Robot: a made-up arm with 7 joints.
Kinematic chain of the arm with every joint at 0, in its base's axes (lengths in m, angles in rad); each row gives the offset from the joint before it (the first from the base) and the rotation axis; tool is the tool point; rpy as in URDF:
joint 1: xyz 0 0 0.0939 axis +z
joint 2: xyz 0 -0.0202 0.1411 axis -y
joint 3: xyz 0 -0.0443 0.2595 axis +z
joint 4: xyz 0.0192 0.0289 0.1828 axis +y
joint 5: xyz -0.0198 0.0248 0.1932 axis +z
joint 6: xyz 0 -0.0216 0.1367 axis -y
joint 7: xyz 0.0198 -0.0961 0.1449 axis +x
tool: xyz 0 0 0 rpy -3.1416 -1.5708 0
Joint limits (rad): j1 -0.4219..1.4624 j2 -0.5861..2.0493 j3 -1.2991..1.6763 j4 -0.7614..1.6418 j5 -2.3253..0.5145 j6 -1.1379..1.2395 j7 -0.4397..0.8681
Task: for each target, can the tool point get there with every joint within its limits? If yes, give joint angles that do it. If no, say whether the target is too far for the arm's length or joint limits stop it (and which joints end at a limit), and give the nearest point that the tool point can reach.
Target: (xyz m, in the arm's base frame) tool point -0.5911 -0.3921 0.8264
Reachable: yes | joints 0.5556 0.7226 0.1484 -0.0256 -1.8653 -0.0393 -0.0850
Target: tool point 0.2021 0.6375 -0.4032
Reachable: no: joint limits stop it (at a limit: joint 1, joint 2, joint 3, joint 4, joint 5) | nearest point -0.1104 0.4672 -0.1935 | short by 0.413 m
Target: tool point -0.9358 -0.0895 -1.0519
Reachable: no: too far | nearest point -0.6262 -0.0599 -0.4078 | short by 0.715 m
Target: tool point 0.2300 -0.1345 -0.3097
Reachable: no: joint limits stop it (at a limit: joint 1, joint 2, joint 4, joint 5, joint 6) | nearest point 0.1727 -0.3657 -0.3449 | short by 0.241 m
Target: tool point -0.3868 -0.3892 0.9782
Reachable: yes | joints 0.7120 0.7206 0.4150 0.4190 -1.5647 -0.3196 -0.0865
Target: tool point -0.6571 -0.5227 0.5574
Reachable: yes | joints 0.6346 1.0542 -0.7247 -0.1241 0.0013 0.6012 0.5854
